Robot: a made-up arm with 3 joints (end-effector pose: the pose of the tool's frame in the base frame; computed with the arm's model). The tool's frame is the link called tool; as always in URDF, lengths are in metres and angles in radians.
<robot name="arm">
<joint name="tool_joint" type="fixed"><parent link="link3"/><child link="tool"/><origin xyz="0.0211 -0.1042 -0.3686" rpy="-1.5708 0 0"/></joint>
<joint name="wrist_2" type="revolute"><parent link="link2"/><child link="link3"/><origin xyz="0.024 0.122 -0.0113" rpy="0 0 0"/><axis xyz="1 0 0"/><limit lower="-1.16" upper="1.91" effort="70" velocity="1.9"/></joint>
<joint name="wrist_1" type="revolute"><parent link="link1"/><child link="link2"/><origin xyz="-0.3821 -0.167 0.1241" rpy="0 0 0"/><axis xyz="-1 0 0"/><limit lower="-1.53" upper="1.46" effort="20" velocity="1.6"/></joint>
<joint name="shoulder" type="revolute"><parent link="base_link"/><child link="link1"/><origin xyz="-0.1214 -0.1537 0.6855" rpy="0 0 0"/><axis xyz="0 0 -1"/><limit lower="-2" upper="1.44" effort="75" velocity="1.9"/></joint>
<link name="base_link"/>
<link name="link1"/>
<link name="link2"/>
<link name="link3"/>
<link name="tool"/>
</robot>
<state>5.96 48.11 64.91</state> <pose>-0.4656 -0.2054 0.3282 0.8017 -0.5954 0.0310 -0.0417</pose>
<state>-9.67 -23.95 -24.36</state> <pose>-0.4271 -0.3658 0.4810 0.7021 -0.7071 -0.0598 0.0594</pose>
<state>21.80 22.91 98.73</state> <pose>-0.3330 0.2248 0.5604 0.9744 -0.1212 0.0233 -0.1876</pose>
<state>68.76 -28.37 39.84</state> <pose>-0.0111 0.2507 0.6240 0.8104 -0.1560 0.1067 -0.5545</pose>
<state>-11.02 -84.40 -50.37</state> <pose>-0.4476 -0.2416 0.5661 0.8790 -0.4671 -0.0451 0.0848</pose>
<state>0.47 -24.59 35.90</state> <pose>-0.4566 0.0671 0.5778 0.9670 -0.2547 0.0010 -0.0040</pose>
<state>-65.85 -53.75 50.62</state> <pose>-0.5304 -0.3396 0.8918 0.8328 0.1050 0.0680 0.5393</pose>
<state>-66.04 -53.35 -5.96</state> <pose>-0.3639 -0.4147 0.5745 0.7812 -0.3046 -0.1980 0.5077</pose>
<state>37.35 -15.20 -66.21</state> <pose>-0.6310 -0.2659 0.6798 0.3162 -0.8930 0.3018 -0.1069</pose>
